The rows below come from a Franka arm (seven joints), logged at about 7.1 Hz.
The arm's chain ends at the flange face. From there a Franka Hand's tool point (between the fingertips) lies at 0.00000 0.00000 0.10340 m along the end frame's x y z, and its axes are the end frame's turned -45 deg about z.
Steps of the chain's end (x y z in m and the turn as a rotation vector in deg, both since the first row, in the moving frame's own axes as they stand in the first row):
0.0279 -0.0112 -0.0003 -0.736 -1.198 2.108
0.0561 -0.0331 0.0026 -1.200 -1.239 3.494
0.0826 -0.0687 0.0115 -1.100 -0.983 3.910
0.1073 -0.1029 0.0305 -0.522 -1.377 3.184
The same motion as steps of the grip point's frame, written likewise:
0.0252 0.0112 -0.0003 0.327 -1.368 2.108
0.0600 0.0161 0.0026 0.028 -1.725 3.494
0.1043 0.0099 0.0115 -0.083 -1.473 3.910
0.1462 0.0020 0.0305 0.605 -1.343 3.184

